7 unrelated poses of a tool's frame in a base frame.
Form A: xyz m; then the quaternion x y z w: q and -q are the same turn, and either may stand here.
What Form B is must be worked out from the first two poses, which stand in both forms.
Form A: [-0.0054 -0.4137 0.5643 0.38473 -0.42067 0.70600 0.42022]
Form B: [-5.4 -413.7 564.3 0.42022 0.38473 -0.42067 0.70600]
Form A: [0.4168 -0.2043 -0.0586 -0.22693 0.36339 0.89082 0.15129]
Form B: [416.8 -204.3 -58.6 0.15129 -0.22693 0.36339 0.89082]
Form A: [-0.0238 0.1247 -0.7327 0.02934 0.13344 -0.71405 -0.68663]
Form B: [-23.8 124.7 -732.7 0.68663 -0.02934 -0.13344 0.71405]
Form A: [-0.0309 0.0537 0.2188 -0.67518 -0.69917 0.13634 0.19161]
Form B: [-30.9 53.7 218.8 0.19161 -0.67518 -0.69917 0.13634]
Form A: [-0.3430 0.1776 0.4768 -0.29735 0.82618 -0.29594 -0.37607]
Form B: [-343.0 177.6 476.8 0.37607 0.29735 -0.82618 0.29594]
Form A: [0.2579 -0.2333 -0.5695 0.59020 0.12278 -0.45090 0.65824]
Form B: [257.9 -233.3 -569.5 0.65824 0.59020 0.12278 -0.45090]
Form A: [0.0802 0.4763 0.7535 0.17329 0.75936 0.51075 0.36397]
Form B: [80.2 476.3 753.5 0.36397 0.17329 0.75936 0.51075]
